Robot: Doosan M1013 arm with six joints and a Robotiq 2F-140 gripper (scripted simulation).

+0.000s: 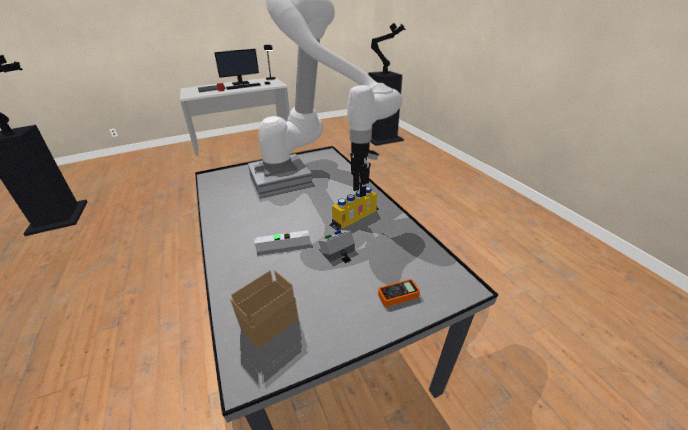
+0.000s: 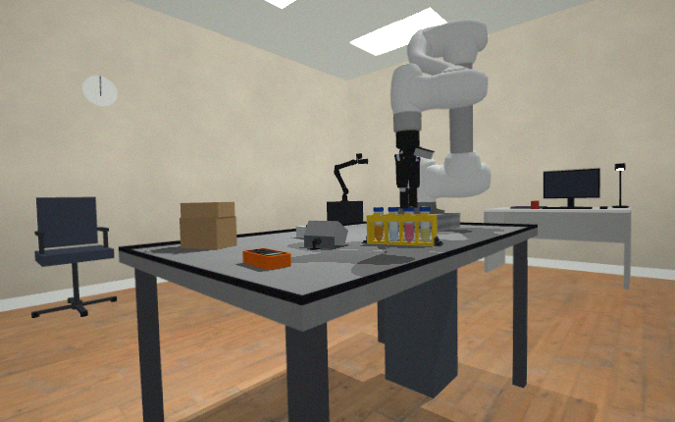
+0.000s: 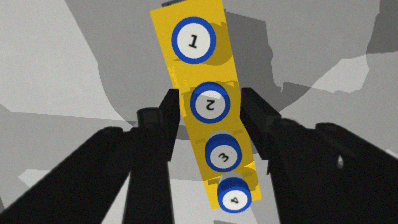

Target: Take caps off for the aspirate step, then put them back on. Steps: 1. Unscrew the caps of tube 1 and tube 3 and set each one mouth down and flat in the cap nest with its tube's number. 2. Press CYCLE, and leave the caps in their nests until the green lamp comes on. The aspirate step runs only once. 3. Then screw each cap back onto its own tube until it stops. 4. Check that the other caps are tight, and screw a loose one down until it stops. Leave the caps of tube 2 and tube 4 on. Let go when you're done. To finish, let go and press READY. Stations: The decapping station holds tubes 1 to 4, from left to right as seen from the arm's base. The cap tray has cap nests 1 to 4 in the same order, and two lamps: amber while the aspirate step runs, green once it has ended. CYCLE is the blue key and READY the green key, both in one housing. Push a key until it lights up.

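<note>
The green key lies 220 mm to the right of my hand, 170 mm ahead of it and 80 mm below it. Round my hand: orange multimeter: 490 mm ahead, 130 mm below, 90 mm to the right; then grey key housing: 200 mm to the right, 180 mm ahead, 90 mm below; then blue key: 170 mm to the right, 160 mm ahead, 80 mm below.
</note>
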